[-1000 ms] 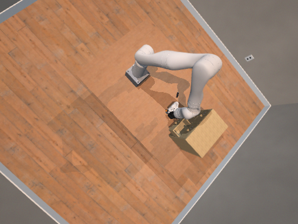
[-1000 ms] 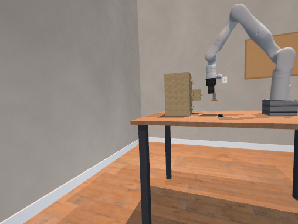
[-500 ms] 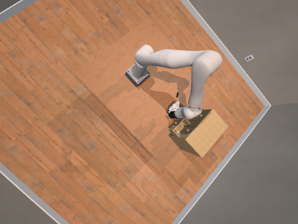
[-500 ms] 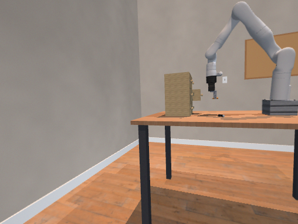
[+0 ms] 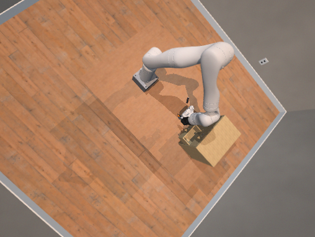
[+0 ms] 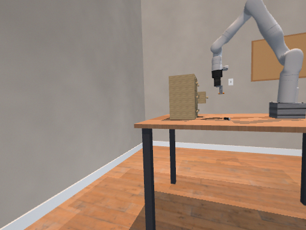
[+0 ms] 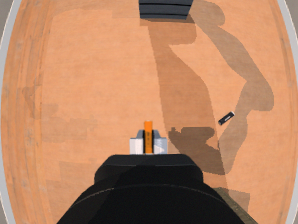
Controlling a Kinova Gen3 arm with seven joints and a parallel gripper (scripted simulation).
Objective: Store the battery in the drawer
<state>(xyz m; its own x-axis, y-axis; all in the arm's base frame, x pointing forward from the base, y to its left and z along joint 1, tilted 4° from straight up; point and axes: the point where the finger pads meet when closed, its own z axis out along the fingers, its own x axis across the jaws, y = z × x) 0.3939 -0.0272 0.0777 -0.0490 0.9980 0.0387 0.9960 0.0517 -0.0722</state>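
Right now the drawer is 190 mm ahead of my hand, 10 mm to the right of it and 60 mm below it. The rest, counted from my hand: AAA battery (10 mm below); then black battery (30 mm behind, 210 mm to the left, 190 mm below).
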